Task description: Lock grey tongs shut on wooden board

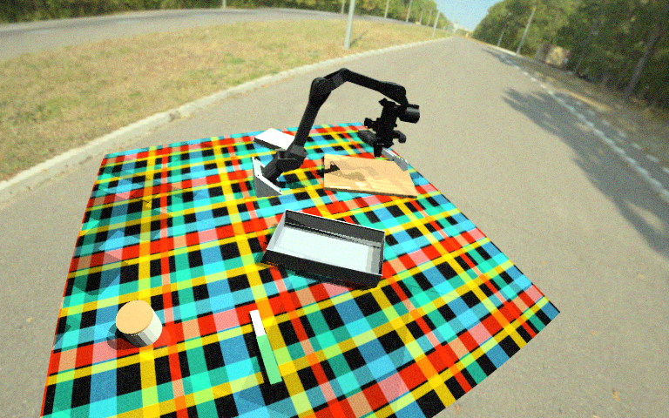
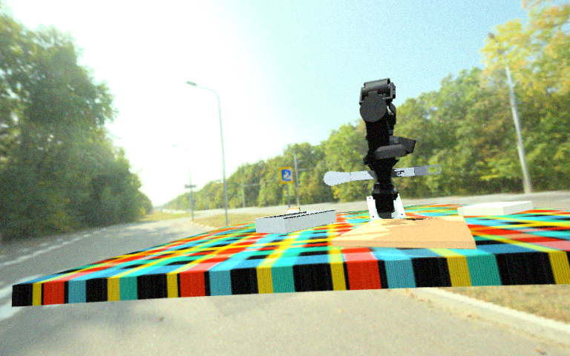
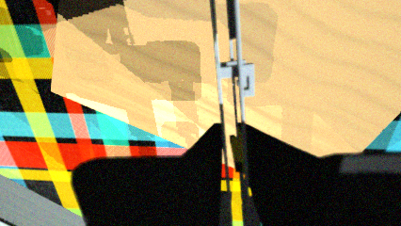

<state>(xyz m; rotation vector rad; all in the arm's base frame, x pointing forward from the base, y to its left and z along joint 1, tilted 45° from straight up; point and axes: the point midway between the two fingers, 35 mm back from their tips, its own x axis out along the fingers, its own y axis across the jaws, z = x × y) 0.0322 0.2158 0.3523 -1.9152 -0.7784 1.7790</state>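
Right now the wooden board is 3 cm behind my gripper tip and 10 cm below it. Round my gripper tip: white flat block: 35 cm behind, 30 cm to the right, 10 cm below; then roasting tin: 31 cm ahead, 29 cm to the right, 8 cm below.
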